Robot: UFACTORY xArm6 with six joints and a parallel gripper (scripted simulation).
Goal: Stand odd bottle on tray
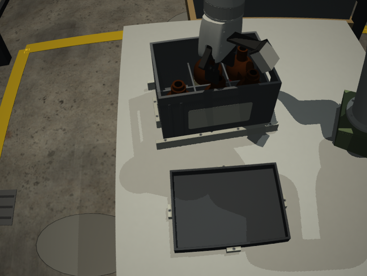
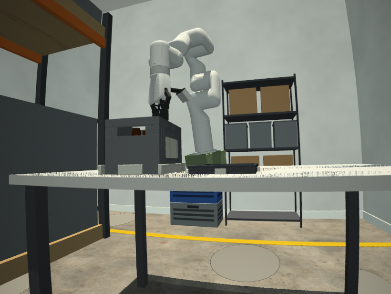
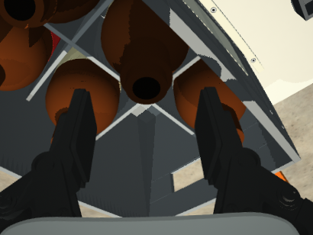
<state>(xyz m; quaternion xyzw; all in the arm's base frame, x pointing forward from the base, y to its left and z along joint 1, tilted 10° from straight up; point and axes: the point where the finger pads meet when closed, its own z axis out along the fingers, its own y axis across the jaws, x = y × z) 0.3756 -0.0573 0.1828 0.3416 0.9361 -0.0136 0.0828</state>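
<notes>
Right now the dark crate is 1 cm ahead of my hand, 5 cm to the right of it and 11 cm below it. From my hand the other things lie so: glass bottle (8 cm behind, 10 cm to the right, 11 cm below); dark tray (24 cm to the left, 19 cm below).
</notes>
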